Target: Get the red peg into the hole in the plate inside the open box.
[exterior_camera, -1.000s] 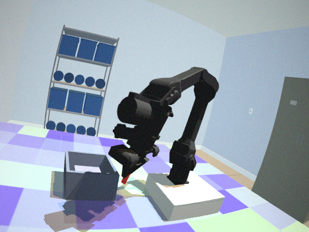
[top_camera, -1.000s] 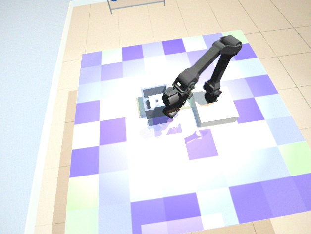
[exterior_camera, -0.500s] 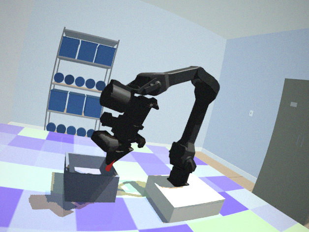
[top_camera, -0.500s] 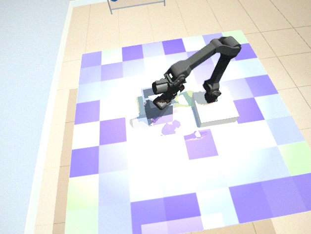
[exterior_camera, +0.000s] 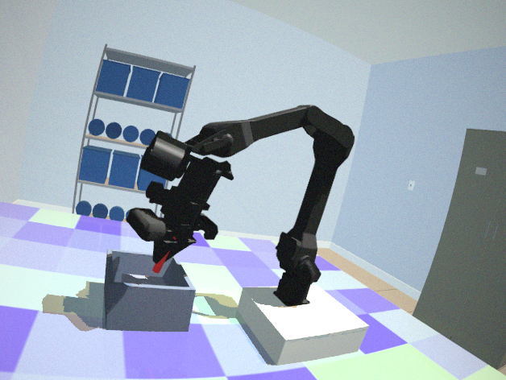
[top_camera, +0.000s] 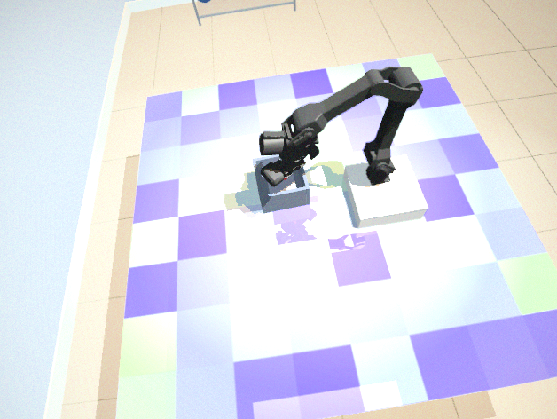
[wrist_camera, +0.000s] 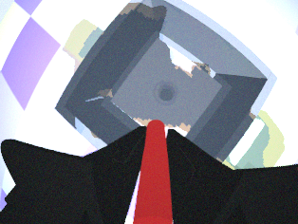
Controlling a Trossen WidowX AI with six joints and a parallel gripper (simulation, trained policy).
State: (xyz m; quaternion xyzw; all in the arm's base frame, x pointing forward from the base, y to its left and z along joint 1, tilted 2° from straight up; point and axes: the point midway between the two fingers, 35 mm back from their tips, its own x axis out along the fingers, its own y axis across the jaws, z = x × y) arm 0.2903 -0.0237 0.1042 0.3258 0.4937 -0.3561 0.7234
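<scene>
The red peg lies 20 mm above my gripper tip, 10 mm to the left of it and 10 mm behind it. Round my gripper tip: grey box (100 mm below, 30 mm to the right, 10 mm ahead); grey plate (80 mm below, 30 mm to the right, 10 mm ahead).
</scene>
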